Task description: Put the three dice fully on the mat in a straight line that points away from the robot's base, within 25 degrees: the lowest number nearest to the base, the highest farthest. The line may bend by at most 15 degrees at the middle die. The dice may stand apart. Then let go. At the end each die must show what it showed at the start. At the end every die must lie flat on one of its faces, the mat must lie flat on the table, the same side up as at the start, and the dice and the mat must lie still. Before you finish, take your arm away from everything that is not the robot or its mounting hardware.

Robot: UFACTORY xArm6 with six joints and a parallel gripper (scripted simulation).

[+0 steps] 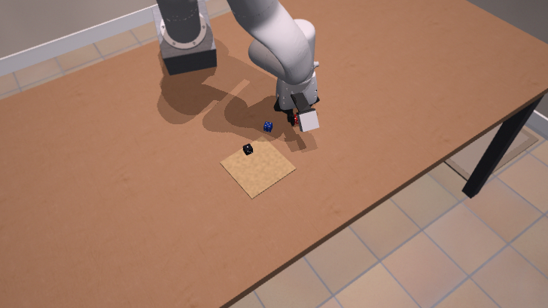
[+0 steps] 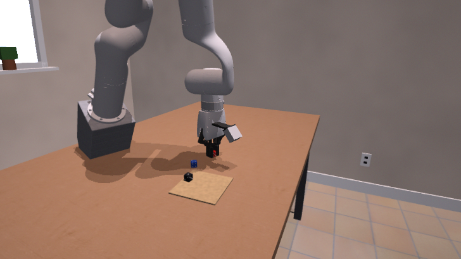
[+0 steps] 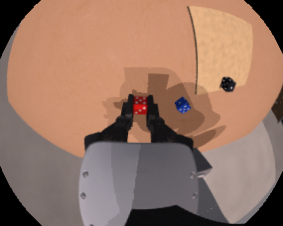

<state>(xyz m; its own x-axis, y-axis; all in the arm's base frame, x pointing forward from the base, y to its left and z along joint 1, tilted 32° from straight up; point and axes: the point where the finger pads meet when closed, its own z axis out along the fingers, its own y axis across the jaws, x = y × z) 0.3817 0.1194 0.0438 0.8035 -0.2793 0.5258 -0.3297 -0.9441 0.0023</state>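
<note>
My hand is 17 cm to the left of the tan mat, 4 cm short of it and 4 cm above it. The rest, counted from my hand: red die: 1 cm below; then black die: 16 cm to the right, 2 cm below, 1 cm behind; then blue die: 7 cm to the right, 4 cm behind, 3 cm below.
</note>
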